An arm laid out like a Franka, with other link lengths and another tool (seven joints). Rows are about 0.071 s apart.
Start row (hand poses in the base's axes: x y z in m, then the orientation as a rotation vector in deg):
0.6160, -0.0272, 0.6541, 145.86, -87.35, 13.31
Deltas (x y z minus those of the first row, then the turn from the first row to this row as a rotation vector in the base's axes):
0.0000, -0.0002, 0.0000, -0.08, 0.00, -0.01
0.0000, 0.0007, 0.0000, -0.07, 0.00, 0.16
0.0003, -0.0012, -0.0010, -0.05, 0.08, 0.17
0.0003, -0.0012, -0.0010, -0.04, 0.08, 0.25
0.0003, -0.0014, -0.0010, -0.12, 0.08, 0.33
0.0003, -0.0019, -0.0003, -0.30, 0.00, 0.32
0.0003, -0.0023, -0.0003, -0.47, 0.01, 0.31
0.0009, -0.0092, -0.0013, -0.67, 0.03, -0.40
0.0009, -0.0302, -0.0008, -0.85, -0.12, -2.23
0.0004, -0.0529, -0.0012, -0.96, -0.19, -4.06
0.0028, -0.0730, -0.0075, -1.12, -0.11, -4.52
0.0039, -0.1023, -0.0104, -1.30, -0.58, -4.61
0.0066, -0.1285, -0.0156, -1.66, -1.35, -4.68
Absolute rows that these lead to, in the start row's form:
0.6160, -0.0274, 0.6541, 145.79, -87.32, 13.36
0.6160, -0.0265, 0.6541, 145.94, -87.12, 13.38
0.6163, -0.0284, 0.6531, 145.94, -87.09, 13.26
0.6163, -0.0284, 0.6531, 146.01, -86.99, 13.27
0.6163, -0.0286, 0.6531, 146.02, -86.85, 13.33
0.6163, -0.0291, 0.6538, 145.89, -86.80, 13.56
0.6163, -0.0295, 0.6538, 145.75, -86.73, 13.67
0.6169, -0.0364, 0.6528, 145.01, -87.50, 13.69
0.6169, -0.0574, 0.6533, 143.39, -89.70, 13.77
0.6164, -0.0801, 0.6529, 141.78, -91.88, 13.70
0.6188, -0.1002, 0.6466, 141.24, -92.32, 13.65
0.6199, -0.1295, 0.6437, 141.15, -92.51, 14.37
0.6226, -0.1557, 0.6385, 141.00, -92.67, 15.62

